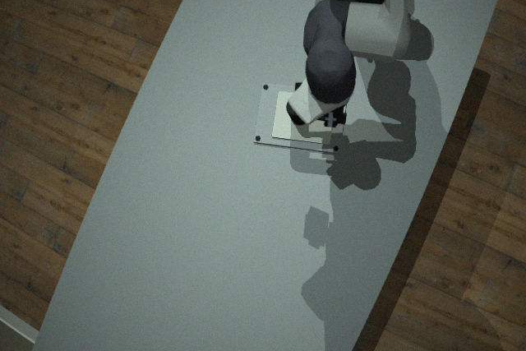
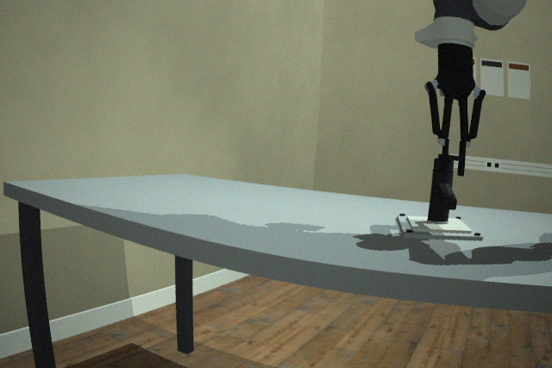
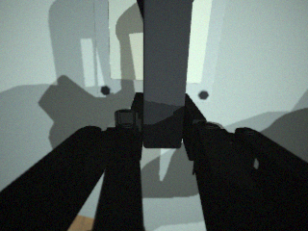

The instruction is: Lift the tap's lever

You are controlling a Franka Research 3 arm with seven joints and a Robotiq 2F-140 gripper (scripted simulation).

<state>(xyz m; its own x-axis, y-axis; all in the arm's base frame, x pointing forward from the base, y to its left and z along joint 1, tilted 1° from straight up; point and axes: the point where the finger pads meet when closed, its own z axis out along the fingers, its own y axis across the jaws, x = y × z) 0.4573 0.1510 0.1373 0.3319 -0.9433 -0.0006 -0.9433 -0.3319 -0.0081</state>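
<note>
The tap is 60 mm to the right of my hand, 40 mm below it and 20 mm ahead of it. Also, from my hand: lever: 30 mm to the right, 10 mm ahead.
</note>
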